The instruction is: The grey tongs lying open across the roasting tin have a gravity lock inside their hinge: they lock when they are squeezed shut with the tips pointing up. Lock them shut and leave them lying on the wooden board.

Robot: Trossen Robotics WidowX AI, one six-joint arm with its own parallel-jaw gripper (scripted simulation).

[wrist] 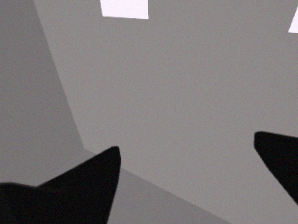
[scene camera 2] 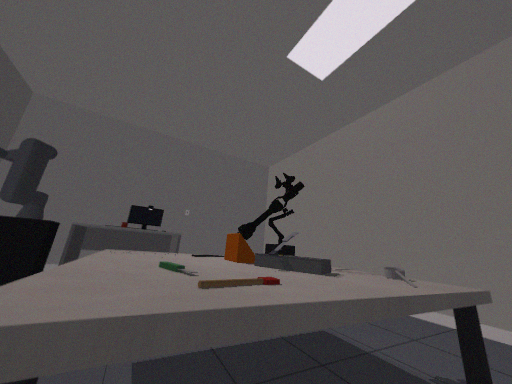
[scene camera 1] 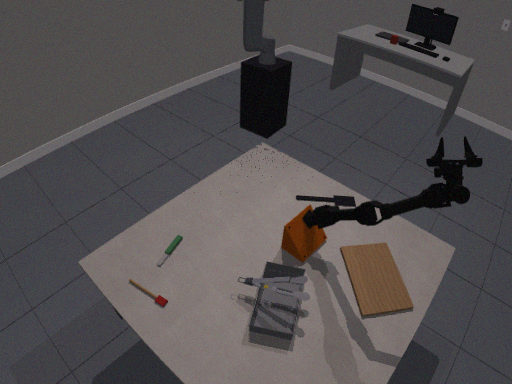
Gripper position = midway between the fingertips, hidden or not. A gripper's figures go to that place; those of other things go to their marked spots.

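Scene:
There is my gripper (scene camera 1: 453, 136), which is 124 cm from the lens. A grey roasting tin (scene camera 1: 274, 314) is here as well, and the tin is 136 cm from the lens.

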